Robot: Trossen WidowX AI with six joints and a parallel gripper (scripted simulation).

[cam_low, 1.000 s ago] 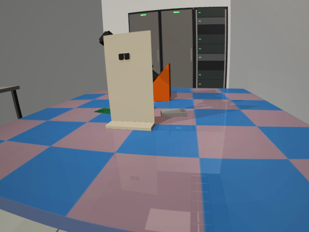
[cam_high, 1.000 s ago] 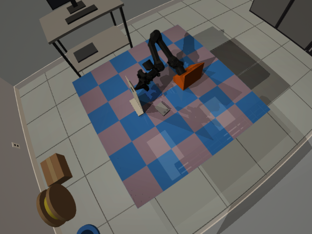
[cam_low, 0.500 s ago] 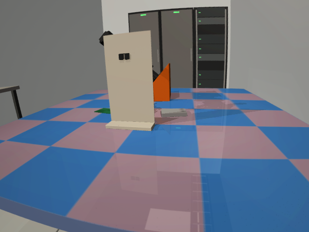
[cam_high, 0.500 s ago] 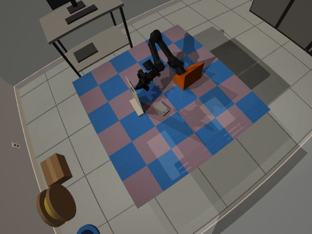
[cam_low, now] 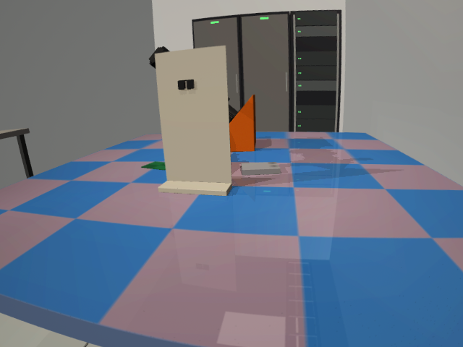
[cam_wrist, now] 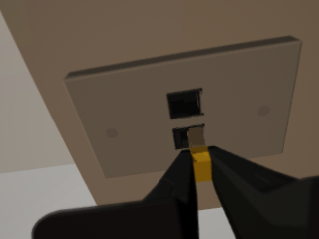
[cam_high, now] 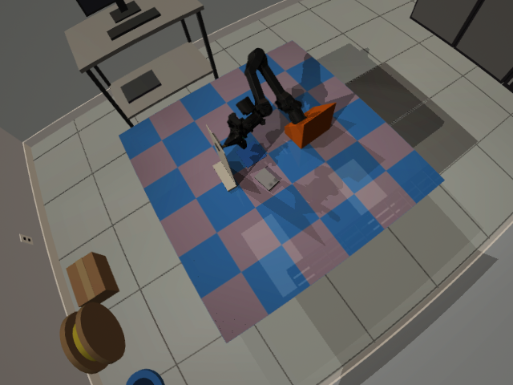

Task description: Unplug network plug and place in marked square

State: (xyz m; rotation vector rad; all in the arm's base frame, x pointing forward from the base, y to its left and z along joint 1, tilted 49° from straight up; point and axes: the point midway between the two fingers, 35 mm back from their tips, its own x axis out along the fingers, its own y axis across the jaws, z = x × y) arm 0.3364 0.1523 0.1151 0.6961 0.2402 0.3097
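Right now the upright panel is 9 cm below my gripper tip and 4 cm ahead of it. From my gripper tip the other things lie so: network plug (1 cm ahead); then flat grey slab (24 cm below, 13 cm to the left, 12 cm behind); then green square (24 cm below, 21 cm to the right, 13 cm behind).
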